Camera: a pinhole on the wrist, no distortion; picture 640 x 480 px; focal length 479.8 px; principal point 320.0 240.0 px. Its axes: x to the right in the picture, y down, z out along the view. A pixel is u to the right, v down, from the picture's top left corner.
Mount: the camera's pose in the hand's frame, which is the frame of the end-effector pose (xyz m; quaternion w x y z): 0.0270 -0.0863 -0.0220 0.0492 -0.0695 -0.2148 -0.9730
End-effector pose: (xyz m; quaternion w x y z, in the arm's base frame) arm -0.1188 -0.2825 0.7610 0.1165 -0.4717 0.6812 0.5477
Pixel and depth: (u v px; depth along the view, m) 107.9 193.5 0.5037
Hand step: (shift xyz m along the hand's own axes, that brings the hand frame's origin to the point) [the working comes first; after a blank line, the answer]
In the camera's frame: -0.2227 -0.0488 0.5037

0.2978 0.1864 0.3755
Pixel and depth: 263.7 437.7 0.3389
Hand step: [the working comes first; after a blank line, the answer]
In the camera's frame: -0.0398 0.1396 0.3389

0.1224 -0.0658 0.3335
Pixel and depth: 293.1 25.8 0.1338
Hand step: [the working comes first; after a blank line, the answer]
In the camera's frame: -0.0075 -0.0597 0.1338

0.0422 0.0250 0.0724
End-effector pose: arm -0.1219 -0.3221 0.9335 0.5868 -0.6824 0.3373 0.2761
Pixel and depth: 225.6 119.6 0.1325
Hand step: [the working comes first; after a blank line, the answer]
In the camera's frame: -0.0261 -0.0332 0.1325

0.0636 0.0017 0.0792
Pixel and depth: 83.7 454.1 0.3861
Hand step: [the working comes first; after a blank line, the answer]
In the camera's frame: -0.1902 0.1723 0.3861

0.2801 -0.0653 0.3658
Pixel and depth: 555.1 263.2 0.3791
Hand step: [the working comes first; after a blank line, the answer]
In the camera's frame: 0.1858 0.0183 0.3791

-0.1105 0.0459 0.3550
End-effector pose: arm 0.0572 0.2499 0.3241 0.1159 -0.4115 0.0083 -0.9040
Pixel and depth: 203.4 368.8 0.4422
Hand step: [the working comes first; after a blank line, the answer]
In the camera's frame: -0.1075 0.1187 0.4422

0.1983 0.0014 0.4071
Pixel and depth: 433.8 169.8 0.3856
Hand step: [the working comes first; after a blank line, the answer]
In the camera's frame: 0.0915 -0.0564 0.3856

-0.0262 0.1224 0.3154
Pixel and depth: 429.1 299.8 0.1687
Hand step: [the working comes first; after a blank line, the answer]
In the camera's frame: 0.0384 0.0210 0.1687

0.0111 -0.0361 0.1441
